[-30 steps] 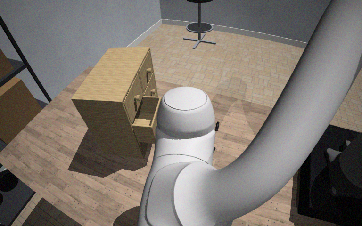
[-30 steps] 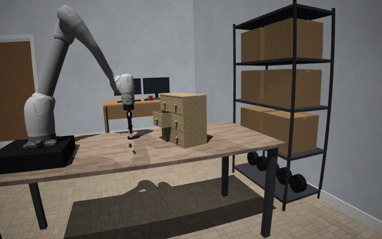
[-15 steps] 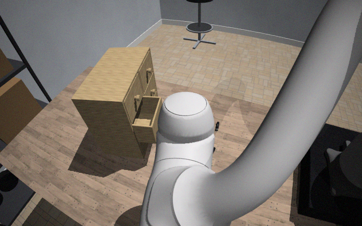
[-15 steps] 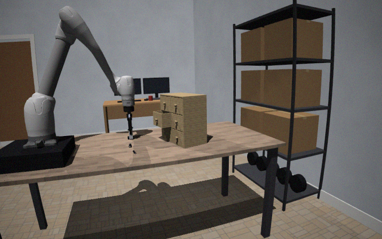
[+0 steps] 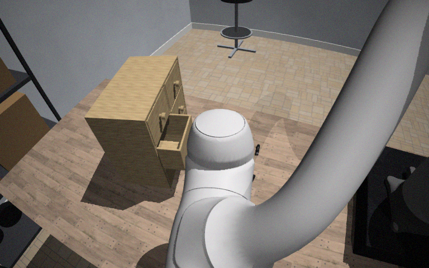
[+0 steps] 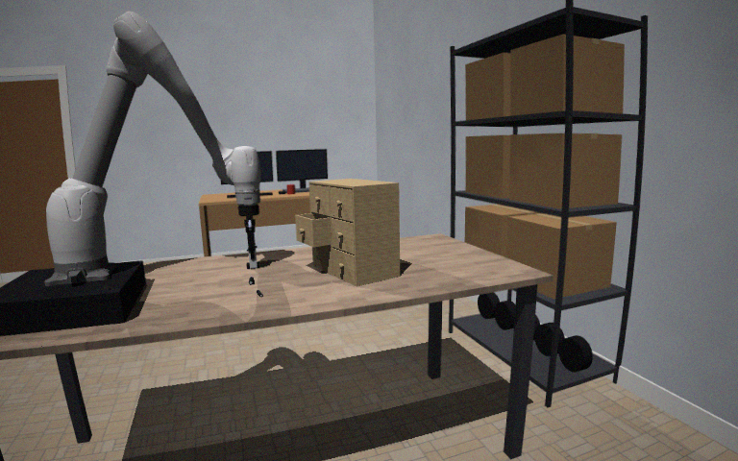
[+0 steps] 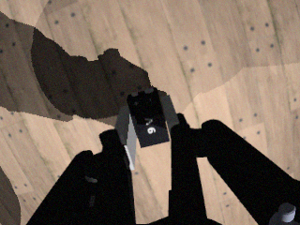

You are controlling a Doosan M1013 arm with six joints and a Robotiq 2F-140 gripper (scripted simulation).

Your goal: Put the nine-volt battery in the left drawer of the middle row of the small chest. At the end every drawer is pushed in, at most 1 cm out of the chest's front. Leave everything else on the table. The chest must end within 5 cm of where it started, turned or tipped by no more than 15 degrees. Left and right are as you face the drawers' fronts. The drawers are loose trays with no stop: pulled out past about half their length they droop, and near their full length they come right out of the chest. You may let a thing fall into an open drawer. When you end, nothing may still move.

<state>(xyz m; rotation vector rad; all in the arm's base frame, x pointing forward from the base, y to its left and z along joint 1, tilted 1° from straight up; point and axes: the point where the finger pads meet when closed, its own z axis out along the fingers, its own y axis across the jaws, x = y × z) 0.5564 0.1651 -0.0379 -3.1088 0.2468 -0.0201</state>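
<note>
Now: hand 1 cm short of the black nine-volt battery and 3 cm above it. From my hand the other things lie so: black cylindrical battery (4 cm behind, 19 cm to the right, 3 cm below).
</note>
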